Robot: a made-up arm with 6 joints. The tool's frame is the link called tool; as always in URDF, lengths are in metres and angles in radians.
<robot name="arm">
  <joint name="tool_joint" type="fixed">
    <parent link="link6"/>
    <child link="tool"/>
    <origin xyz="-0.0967 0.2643 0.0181"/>
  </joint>
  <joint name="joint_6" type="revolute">
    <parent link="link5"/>
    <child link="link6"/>
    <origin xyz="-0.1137 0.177 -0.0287"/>
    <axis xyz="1 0 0"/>
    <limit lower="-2.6" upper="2.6" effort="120" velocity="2.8"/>
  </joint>
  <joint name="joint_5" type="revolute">
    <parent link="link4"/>
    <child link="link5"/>
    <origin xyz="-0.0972 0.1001 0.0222"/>
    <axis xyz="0 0 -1"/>
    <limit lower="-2.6" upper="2.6" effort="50" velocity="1.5"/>
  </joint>
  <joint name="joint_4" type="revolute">
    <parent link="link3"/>
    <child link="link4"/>
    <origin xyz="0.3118 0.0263 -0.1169"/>
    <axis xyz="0 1 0"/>
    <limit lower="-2.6" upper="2.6" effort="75" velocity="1.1"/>
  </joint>
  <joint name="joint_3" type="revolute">
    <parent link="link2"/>
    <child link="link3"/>
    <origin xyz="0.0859 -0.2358 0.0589"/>
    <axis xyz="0 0 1"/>
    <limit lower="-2.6" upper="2.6" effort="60" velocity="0.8"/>
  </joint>
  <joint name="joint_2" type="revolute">
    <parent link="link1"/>
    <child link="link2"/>
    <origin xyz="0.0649 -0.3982 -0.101"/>
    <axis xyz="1 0 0"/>
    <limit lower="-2.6" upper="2.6" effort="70" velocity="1.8"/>
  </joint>
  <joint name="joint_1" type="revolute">
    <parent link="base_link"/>
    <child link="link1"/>
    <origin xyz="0 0 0.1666"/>
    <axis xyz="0 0 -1"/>
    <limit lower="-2.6" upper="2.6" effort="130" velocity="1.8"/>
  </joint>
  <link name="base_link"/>
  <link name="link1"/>
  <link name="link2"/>
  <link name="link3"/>
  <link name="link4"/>
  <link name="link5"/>
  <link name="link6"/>
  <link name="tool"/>
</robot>
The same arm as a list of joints. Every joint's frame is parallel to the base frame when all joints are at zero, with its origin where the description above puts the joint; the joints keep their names.
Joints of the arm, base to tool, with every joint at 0 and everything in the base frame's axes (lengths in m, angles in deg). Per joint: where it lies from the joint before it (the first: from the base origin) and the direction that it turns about. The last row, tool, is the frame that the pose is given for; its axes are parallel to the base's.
joint_1: offset 0 0 0.1666 axis 0 0 -1
joint_2: offset 0.0649 -0.3982 -0.101 axis 1 0 0
joint_3: offset 0.0859 -0.2358 0.0589 axis 0 0 1
joint_4: offset 0.3118 0.0263 -0.1169 axis 0 1 0
joint_5: offset -0.0972 0.1001 0.0222 axis 0 0 -1
joint_6: offset -0.1137 0.177 -0.0287 axis 1 0 0
tool: offset -0.0967 0.2643 0.0181
Joint limits (deg, base to tool): -148.97..148.97 -148.97..148.97 -148.97..148.97 -148.97..148.97 -148.97..148.97 -148.97..148.97

